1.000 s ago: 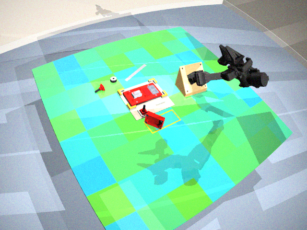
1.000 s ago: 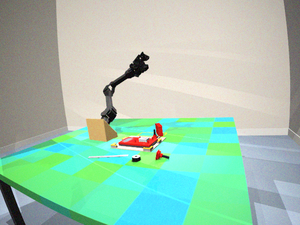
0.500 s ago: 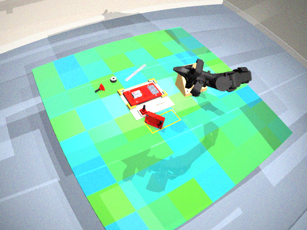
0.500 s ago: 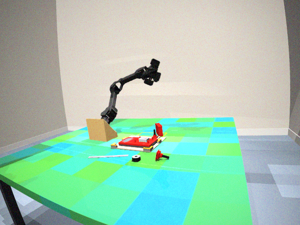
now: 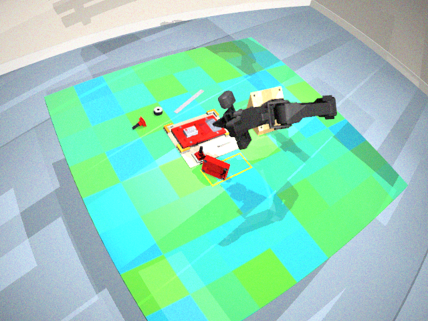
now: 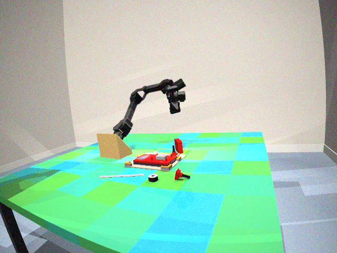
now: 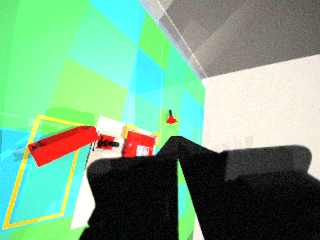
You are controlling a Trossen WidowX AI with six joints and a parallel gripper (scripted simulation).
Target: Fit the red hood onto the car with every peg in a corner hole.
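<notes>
Now: the red hood 30 mm behind my gripper tip, 30 mm to the left of it and 210 mm below it. Also, from my gripper tip: black-and-white wheel: 10 mm behind, 360 mm to the right, 240 mm below.
</notes>
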